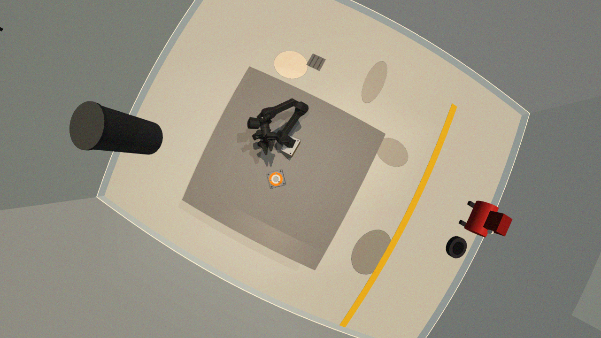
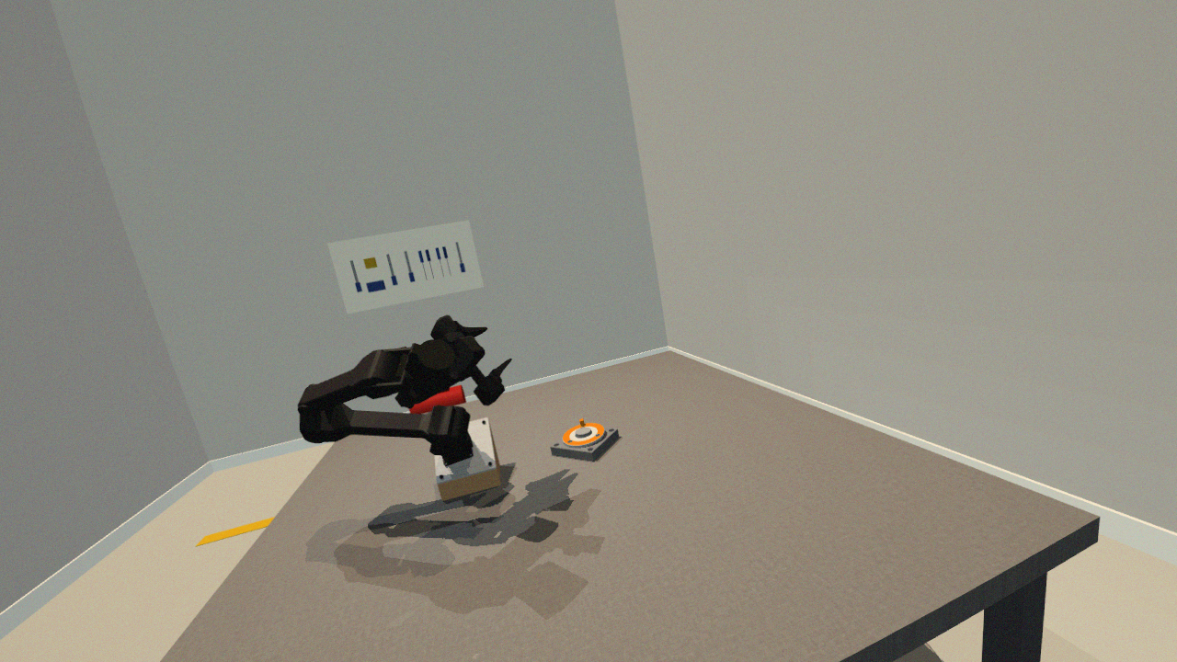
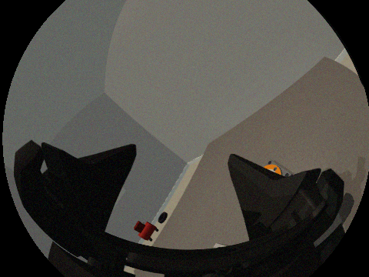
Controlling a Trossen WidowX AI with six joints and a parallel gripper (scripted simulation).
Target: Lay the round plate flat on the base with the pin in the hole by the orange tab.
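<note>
Now: the round plate 28 cm below my gripper tip, 16 cm ahead of it and 10 cm to the left of it. From my gripper tip the other things lie so: grey square base: 29 cm below, 16 cm ahead, 8 cm to the left.
</note>
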